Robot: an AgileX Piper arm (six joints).
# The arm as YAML. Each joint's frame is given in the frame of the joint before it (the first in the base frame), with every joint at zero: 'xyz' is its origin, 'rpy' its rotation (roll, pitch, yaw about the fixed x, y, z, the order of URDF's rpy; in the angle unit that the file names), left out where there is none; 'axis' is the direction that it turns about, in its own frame. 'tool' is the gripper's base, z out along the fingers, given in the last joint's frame.
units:
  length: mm
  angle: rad
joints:
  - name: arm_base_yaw
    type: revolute
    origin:
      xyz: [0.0, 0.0, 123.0]
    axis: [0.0, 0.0, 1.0]
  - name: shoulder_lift
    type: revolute
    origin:
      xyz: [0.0, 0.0, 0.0]
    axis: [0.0, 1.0, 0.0]
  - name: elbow
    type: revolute
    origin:
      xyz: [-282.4, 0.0, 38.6]
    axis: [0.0, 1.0, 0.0]
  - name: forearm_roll
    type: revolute
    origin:
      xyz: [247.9, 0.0, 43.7]
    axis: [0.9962, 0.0, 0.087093]
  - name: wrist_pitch
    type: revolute
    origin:
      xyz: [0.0, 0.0, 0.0]
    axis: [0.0, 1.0, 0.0]
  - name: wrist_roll
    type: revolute
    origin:
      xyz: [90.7, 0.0, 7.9]
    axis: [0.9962, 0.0, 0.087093]
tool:
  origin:
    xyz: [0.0, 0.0, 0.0]
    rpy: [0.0, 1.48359, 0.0]
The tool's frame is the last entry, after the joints.
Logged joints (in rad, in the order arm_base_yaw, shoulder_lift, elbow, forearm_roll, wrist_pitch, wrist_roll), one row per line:
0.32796 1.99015 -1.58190 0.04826 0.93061 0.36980
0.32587 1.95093 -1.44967 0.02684 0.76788 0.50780
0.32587 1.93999 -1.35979 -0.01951 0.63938 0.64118
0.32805 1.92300 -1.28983 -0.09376 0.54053 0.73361
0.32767 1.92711 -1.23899 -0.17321 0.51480 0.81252
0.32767 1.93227 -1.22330 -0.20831 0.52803 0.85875
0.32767 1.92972 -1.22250 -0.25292 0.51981 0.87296
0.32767 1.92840 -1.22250 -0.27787 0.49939 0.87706
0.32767 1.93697 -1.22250 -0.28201 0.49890 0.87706
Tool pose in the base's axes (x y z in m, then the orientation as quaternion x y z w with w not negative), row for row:
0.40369 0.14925 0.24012 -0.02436 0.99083 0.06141 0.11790
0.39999 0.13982 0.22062 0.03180 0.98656 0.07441 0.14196
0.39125 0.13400 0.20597 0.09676 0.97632 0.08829 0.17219
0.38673 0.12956 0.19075 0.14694 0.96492 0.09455 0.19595
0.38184 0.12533 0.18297 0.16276 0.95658 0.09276 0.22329
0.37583 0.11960 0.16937 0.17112 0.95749 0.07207 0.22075
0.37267 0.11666 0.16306 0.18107 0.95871 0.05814 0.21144
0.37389 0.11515 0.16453 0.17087 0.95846 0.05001 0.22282
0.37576 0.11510 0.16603 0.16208 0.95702 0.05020 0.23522
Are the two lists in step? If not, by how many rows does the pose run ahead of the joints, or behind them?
The pose runs 1 row behind the joints: the pose in row i belongs to the joints in row i - 1.
